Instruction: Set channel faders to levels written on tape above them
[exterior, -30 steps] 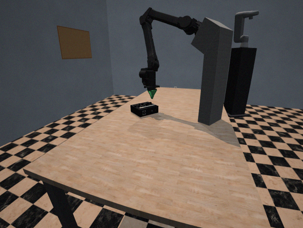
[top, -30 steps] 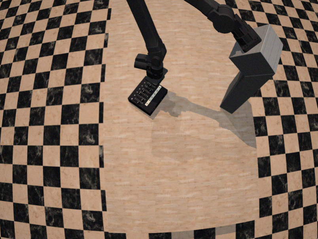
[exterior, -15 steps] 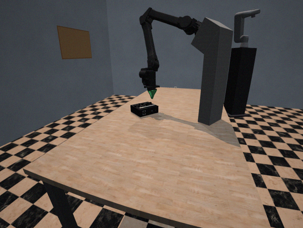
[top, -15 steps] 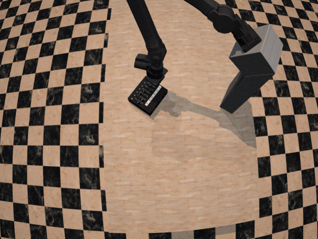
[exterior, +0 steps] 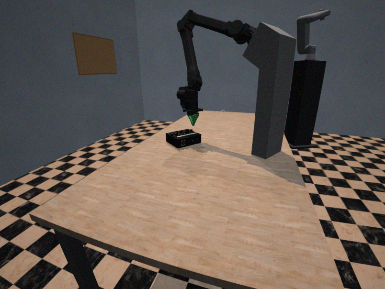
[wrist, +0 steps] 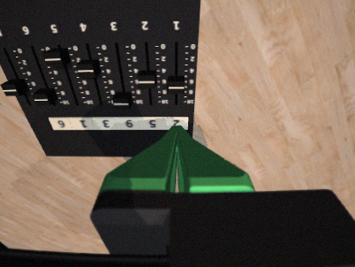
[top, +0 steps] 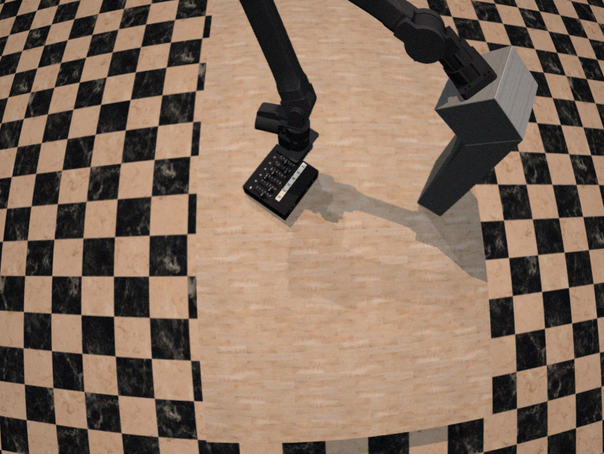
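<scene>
Right now the channel 2 fader cap is 30 mm ahead of my hand, 10 mm to the right of it and 40 mm below it. Round my hand: channel 3 fader cap (40 mm ahead, 10 mm to the left, 40 mm below); channel 4 fader cap (80 mm ahead, 40 mm below); channel 5 fader cap (100 mm ahead, 40 mm below).
</scene>
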